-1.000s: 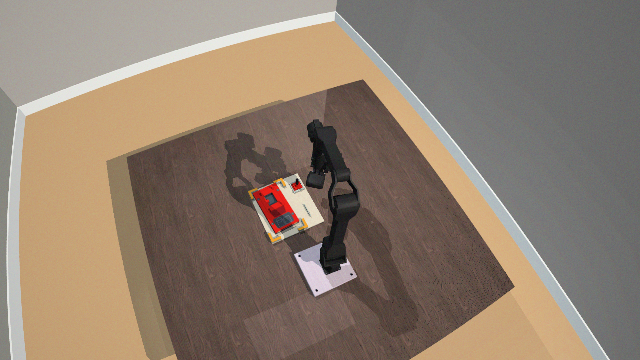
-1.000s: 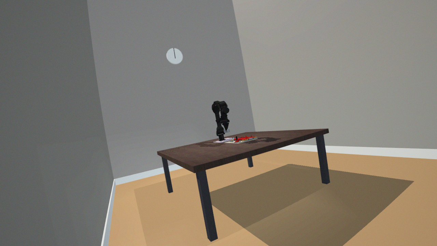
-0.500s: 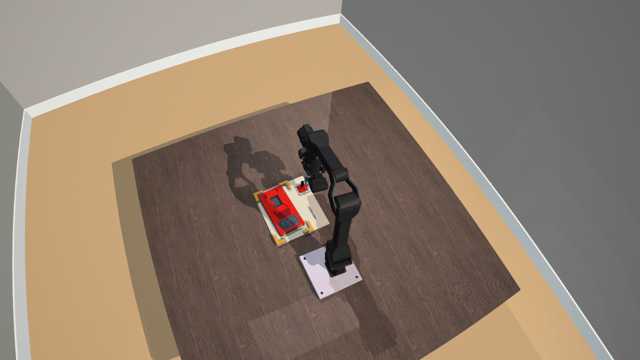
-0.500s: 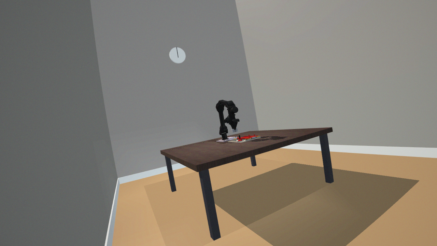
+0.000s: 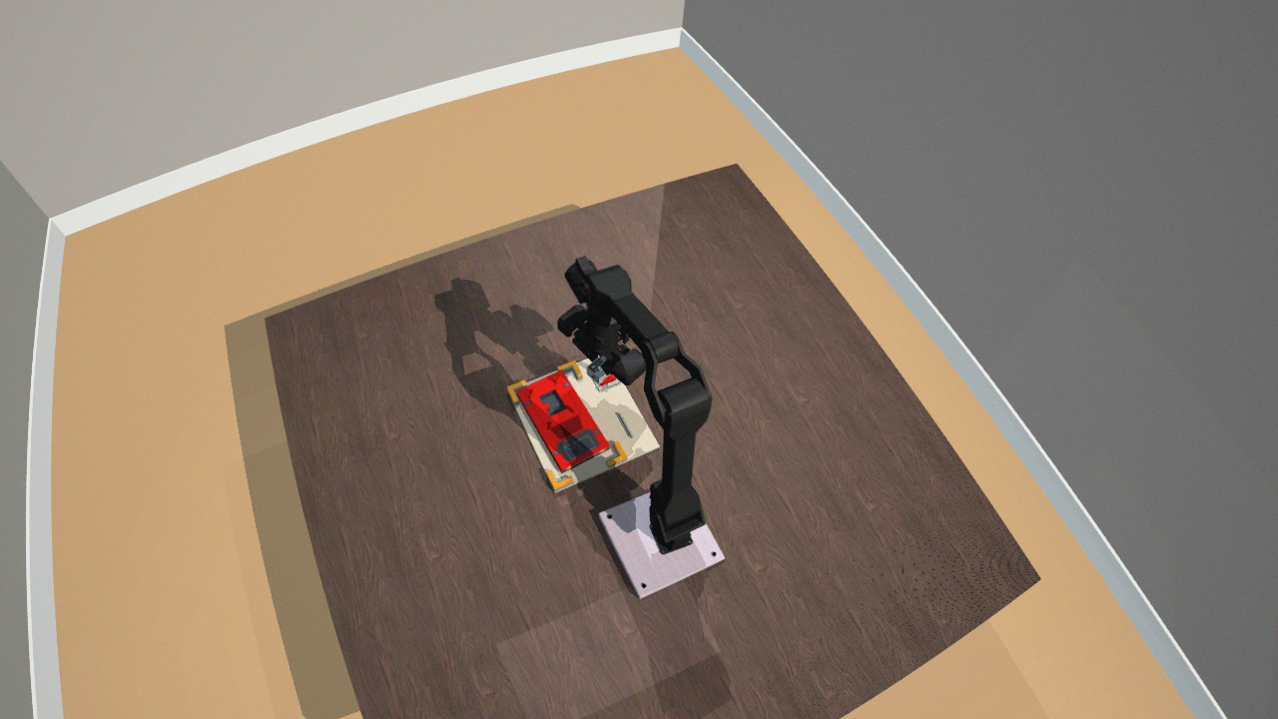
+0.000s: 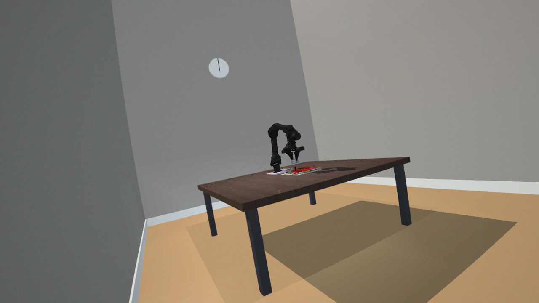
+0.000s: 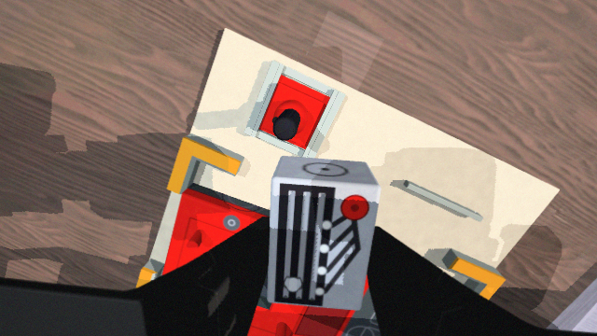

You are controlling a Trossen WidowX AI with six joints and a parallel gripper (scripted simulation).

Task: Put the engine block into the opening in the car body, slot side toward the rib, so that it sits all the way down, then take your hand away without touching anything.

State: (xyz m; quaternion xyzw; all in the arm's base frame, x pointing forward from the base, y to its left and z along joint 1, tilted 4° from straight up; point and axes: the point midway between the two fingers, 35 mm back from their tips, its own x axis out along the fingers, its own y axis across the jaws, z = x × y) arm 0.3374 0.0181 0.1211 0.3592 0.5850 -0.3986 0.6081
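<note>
Right now my gripper tip is 30 mm short of the dark post, 20 mm to the left of it and 70 mm above it. From my gripper tip the other things lie so: engine block: 10 mm below.
</note>
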